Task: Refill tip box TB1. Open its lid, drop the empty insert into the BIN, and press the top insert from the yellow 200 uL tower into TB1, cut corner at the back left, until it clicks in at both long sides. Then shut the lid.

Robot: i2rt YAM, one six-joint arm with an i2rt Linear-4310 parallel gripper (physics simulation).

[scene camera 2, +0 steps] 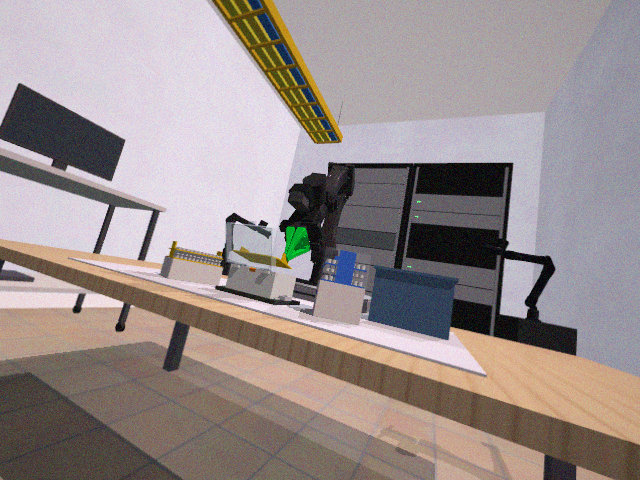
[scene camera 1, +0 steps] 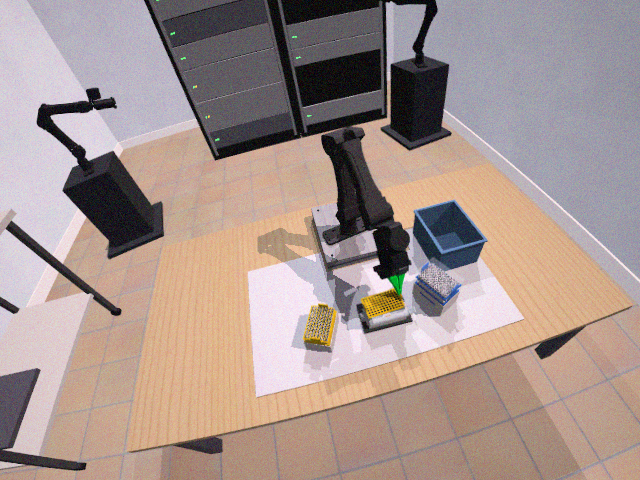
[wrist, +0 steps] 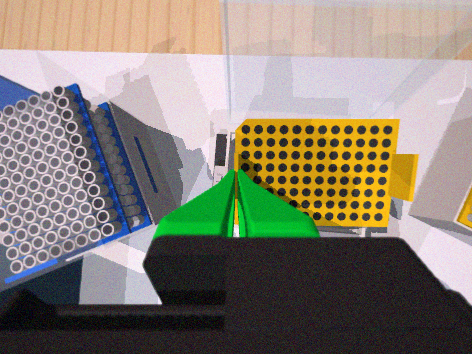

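My gripper (scene camera 1: 399, 294) (scene camera 2: 287, 258) (wrist: 236, 177) is shut on the thin end tab of the empty yellow insert (scene camera 1: 381, 303) (scene camera 2: 258, 257) (wrist: 315, 172). The insert is raised above tip box TB1 (scene camera 2: 248, 281) and looks tilted in scene camera 2. Its cut corner is at the upper left in the wrist view. TB1's clear lid (scene camera 2: 253, 240) (wrist: 300, 32) stands open. The yellow tower (scene camera 1: 320, 325) (scene camera 2: 192, 269) (wrist: 468, 209), with a filled insert on top, stands on the other side of TB1 from the gripper. The blue BIN (scene camera 1: 461, 257) (scene camera 2: 412, 304) is beyond the blue tower.
The blue tower (scene camera 1: 438, 285) (scene camera 2: 338, 300) (wrist: 55, 175), with tips, stands close beside TB1, between it and the BIN. A white mat (scene camera 1: 281, 361) lies beneath them on the wooden table (scene camera 1: 191, 335). The raised lid stands on TB1's side away from the arm base.
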